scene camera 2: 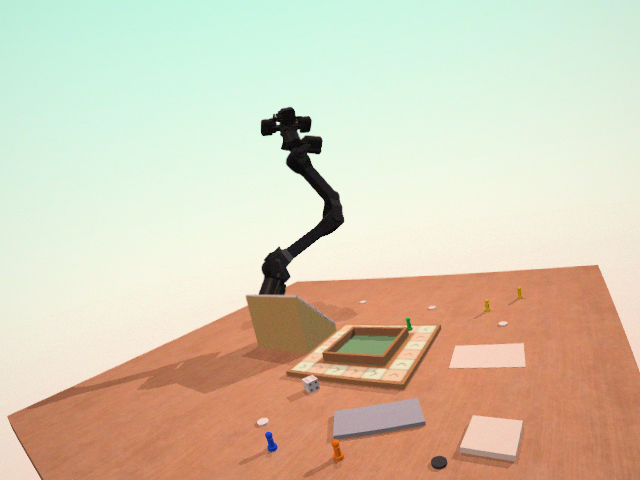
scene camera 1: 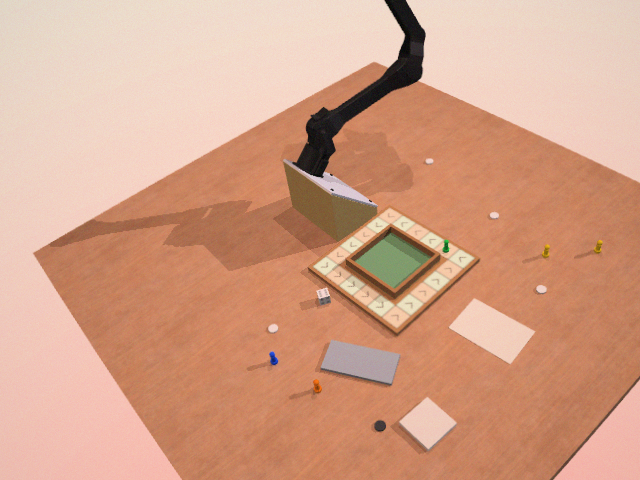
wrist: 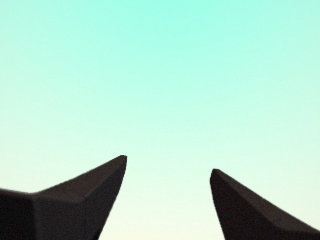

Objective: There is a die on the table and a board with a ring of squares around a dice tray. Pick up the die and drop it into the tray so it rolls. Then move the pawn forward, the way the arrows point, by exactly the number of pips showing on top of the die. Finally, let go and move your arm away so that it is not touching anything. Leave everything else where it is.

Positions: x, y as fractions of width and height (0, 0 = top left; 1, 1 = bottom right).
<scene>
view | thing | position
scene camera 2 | my gripper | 0.44, 0.24
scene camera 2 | grey slab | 0.61, 0.87
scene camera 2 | green dice tray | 0.57, 0.72
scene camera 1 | grey slab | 0.57, 0.76
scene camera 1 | green dice tray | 0.61, 0.54
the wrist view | my gripper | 0.53, 0.70
</scene>
